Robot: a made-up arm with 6 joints. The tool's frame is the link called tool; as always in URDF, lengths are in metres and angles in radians.
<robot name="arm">
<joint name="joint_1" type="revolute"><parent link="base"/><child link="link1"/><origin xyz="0.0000 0.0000 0.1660"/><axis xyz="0 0 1"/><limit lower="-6.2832" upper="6.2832"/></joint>
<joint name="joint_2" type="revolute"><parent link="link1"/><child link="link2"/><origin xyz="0.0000 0.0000 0.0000"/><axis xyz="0 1 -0.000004"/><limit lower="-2.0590" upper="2.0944"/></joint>
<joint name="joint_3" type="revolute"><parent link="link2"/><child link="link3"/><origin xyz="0.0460 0.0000 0.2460"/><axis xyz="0 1 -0.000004"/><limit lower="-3.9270" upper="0.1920"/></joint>
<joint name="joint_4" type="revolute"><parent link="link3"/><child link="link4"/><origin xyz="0.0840 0.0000 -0.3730"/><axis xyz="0 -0.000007 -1"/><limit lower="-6.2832" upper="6.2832"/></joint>
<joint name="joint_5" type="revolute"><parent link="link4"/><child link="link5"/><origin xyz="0.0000 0.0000 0.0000"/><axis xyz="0 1 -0.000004"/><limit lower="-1.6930" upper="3.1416"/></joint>
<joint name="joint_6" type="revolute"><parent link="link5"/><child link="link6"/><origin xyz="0.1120 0.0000 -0.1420"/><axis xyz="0 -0.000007 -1"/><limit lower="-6.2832" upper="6.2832"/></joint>
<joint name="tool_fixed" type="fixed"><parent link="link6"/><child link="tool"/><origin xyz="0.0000 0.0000 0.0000" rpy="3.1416 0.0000 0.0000"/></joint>
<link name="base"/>
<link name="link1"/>
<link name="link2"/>
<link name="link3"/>
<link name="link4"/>
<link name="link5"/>
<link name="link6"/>
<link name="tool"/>
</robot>
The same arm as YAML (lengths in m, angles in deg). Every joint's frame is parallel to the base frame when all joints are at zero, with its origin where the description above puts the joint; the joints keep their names.
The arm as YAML. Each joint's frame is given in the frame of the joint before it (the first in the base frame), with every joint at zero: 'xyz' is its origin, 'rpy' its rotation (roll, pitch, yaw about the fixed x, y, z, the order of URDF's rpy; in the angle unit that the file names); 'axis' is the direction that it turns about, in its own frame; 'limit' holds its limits. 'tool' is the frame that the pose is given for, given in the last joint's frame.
units:
  length: m
  angle: deg
joints:
  - name: joint_1
    type: revolute
    origin:
      xyz: [0.0, 0.0, 0.166]
      rpy: [0.0, 0.0, 0.0]
    axis: [0.0, 0.0, 1.0]
    limit:
      lower: -360.0
      upper: 360.0
  - name: joint_2
    type: revolute
    origin:
      xyz: [0.0, 0.0, 0.0]
      rpy: [0.0, 0.0, 0.0]
    axis: [0.0, 1.0, 0.0]
    limit:
      lower: -117.97
      upper: 120.0
  - name: joint_3
    type: revolute
    origin:
      xyz: [0.046, 0.0, 0.246]
      rpy: [0.0, 0.0, 0.0]
    axis: [0.0, 1.0, 0.0]
    limit:
      lower: -225.0
      upper: 11.0
  - name: joint_4
    type: revolute
    origin:
      xyz: [0.084, 0.0, -0.373]
      rpy: [0.0, 0.0, 0.0]
    axis: [0.0, 0.0, -1.0]
    limit:
      lower: -360.0
      upper: 360.0
  - name: joint_5
    type: revolute
    origin:
      xyz: [0.0, 0.0, 0.0]
      rpy: [0.0, 0.0, 0.0]
    axis: [0.0, 1.0, 0.0]
    limit:
      lower: -97.0
      upper: 180.0
  - name: joint_6
    type: revolute
    origin:
      xyz: [0.112, 0.0, -0.142]
      rpy: [0.0, 0.0, 0.0]
    axis: [0.0, 0.0, -1.0]
    limit:
      lower: -360.0
      upper: 360.0
tool:
  origin:
    xyz: [0.0, 0.0, 0.0]
    rpy: [-180.0, 0.0, 0.0]

